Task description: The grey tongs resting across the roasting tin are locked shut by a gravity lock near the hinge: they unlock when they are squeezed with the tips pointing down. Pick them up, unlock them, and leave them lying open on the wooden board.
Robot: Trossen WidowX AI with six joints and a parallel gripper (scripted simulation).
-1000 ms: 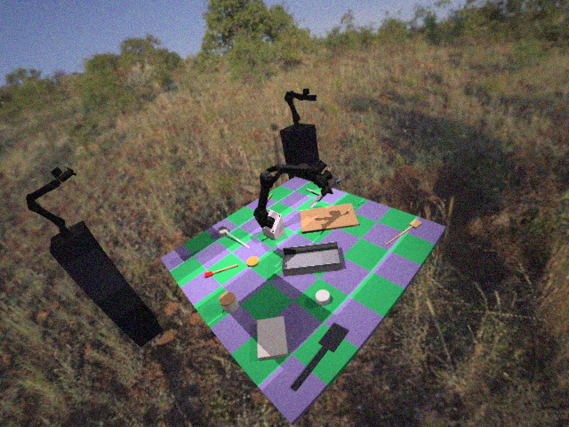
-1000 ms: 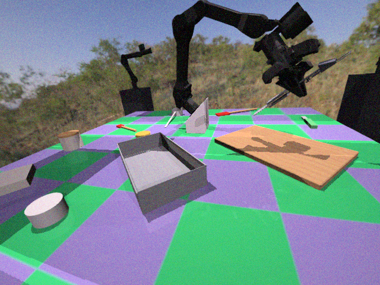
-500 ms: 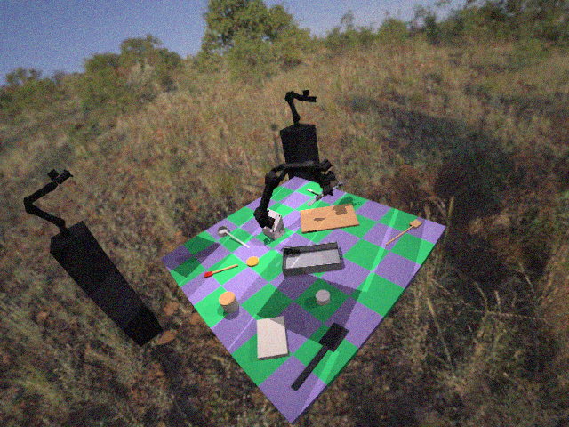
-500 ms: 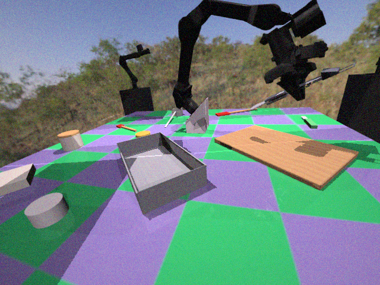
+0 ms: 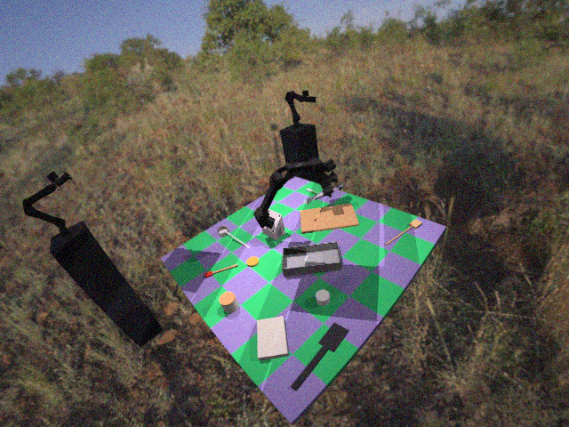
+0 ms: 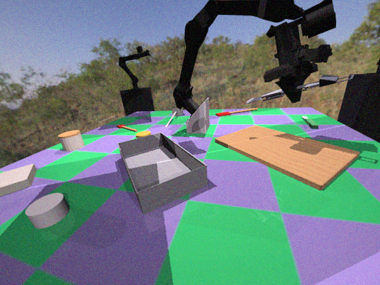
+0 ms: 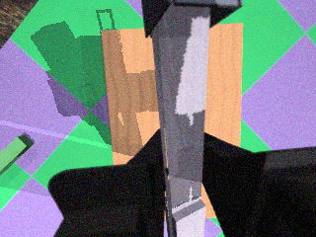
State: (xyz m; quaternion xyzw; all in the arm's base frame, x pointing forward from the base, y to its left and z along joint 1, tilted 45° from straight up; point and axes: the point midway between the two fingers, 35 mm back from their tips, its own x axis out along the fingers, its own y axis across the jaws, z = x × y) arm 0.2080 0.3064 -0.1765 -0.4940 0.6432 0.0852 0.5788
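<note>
Now: the wooden board 10 mm behind my gripper tip, 30 mm to the right of it and 150 mm below it. Round my gripper tip: cork-lidded jar: 40 mm ahead, 860 mm to the right, 120 mm below; white cylinder: 360 mm ahead, 550 mm to the right, 140 mm below; roasting tin: 160 mm ahead, 400 mm to the right, 130 mm below.
</note>
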